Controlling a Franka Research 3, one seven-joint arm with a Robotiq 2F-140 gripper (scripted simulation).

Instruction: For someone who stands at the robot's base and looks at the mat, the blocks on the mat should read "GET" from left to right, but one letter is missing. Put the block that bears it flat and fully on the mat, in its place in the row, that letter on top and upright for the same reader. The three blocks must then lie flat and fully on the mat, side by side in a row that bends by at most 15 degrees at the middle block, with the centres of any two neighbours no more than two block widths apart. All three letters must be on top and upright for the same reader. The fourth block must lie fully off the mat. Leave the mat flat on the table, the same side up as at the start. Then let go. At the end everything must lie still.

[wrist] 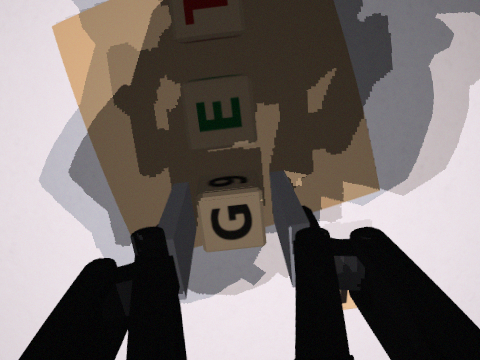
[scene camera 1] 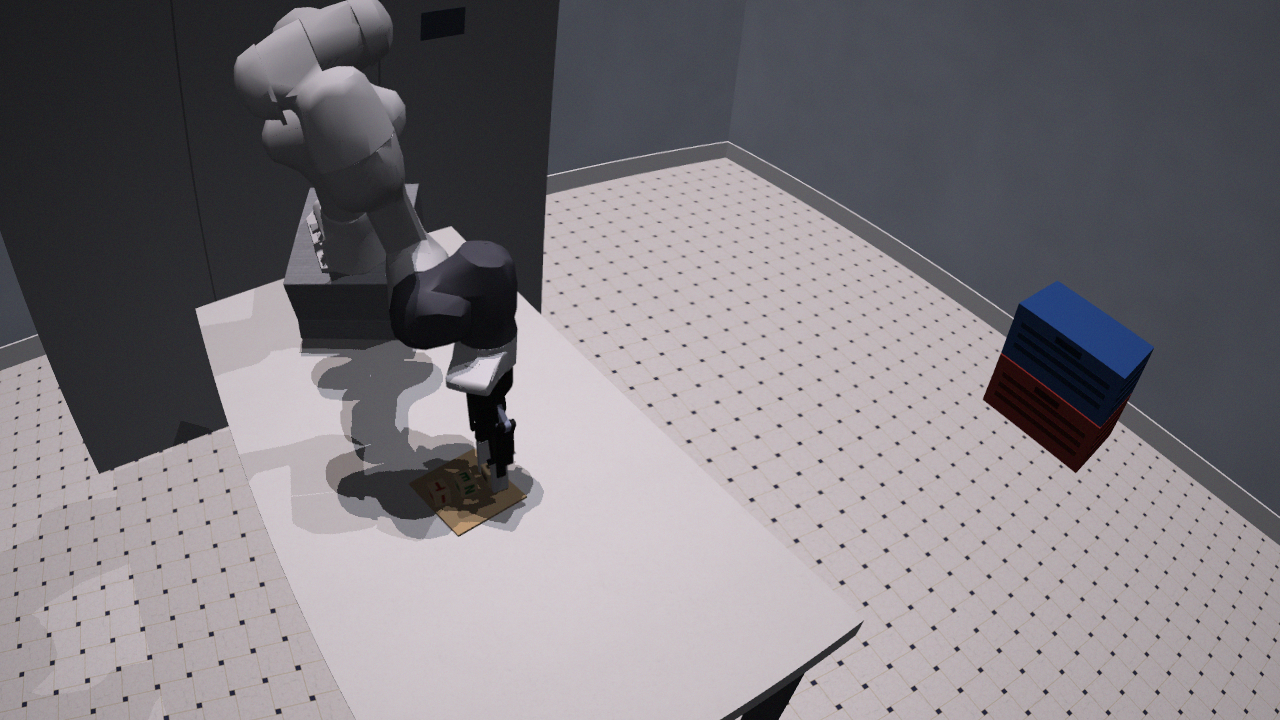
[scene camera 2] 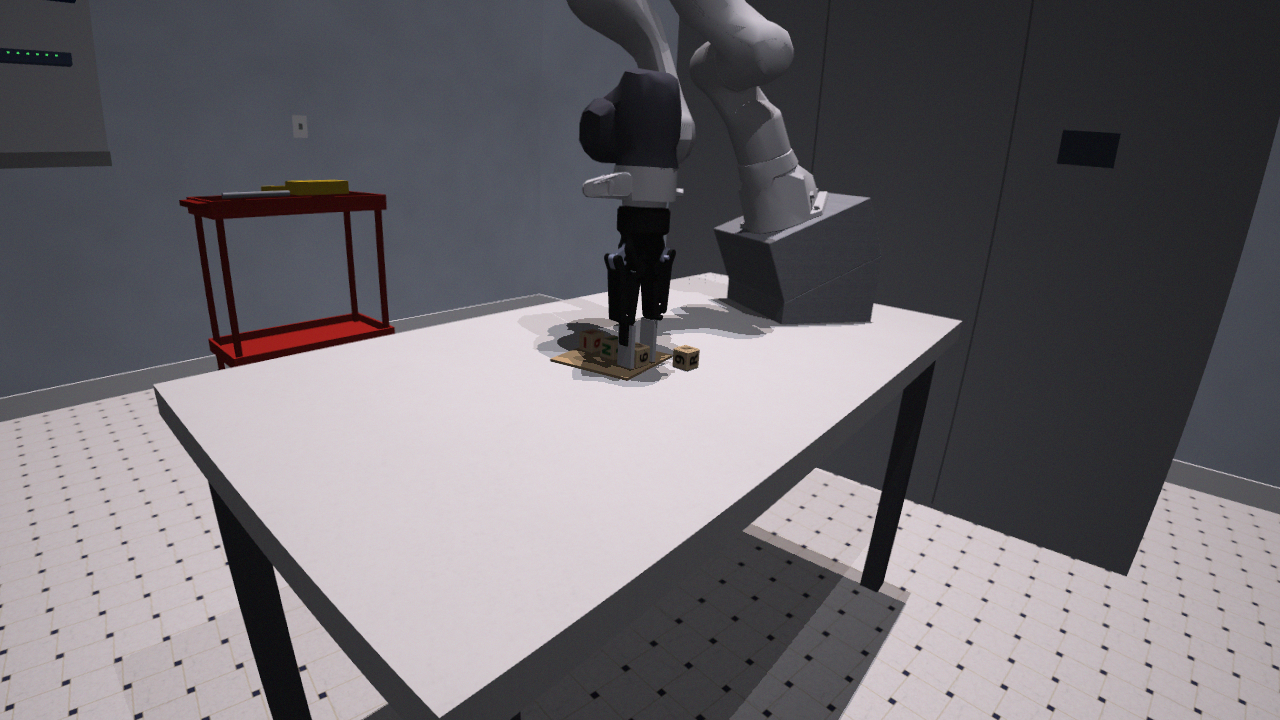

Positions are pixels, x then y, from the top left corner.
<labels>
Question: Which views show the mat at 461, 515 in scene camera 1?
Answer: The wrist view, scene camera 1 and scene camera 2: all of them.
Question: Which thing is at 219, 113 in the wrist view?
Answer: A block.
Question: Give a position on a mat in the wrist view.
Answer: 126, 71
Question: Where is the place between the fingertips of the gripper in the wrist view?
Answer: At 231, 201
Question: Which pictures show the gripper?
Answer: The wrist view, scene camera 1 and scene camera 2: all of them.
</labels>
